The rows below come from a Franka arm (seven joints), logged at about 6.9 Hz.
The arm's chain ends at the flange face. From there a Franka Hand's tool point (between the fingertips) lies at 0.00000 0.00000 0.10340 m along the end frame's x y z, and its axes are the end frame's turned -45 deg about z.
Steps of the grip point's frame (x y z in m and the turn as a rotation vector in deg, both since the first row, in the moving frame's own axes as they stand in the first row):
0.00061 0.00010 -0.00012 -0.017 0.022 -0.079
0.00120 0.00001 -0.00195 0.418 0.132 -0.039
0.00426 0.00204 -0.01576 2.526 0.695 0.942
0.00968 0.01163 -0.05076 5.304 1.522 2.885
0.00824 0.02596 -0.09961 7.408 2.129 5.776
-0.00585 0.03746 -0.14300 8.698 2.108 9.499
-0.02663 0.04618 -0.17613 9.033 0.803 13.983
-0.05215 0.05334 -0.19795 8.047 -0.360 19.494
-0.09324 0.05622 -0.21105 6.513 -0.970 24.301
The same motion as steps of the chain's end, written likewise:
0.00045 -0.00035 -0.00012 0.004 0.028 -0.079
0.00122 -0.00014 -0.00195 0.389 -0.202 -0.039
0.00676 0.00256 -0.01565 2.278 -1.295 0.942
0.01967 0.01019 -0.05028 4.827 -2.674 2.885
0.03028 0.02498 -0.09868 6.744 -3.733 5.776
0.02955 0.04499 -0.14174 7.641 -4.660 9.499
0.02266 0.06513 -0.17484 6.955 -5.819 13.983
0.00968 0.08599 -0.19694 5.436 -5.945 19.494
-0.01841 0.11452 -0.21038 3.919 -5.291 24.301

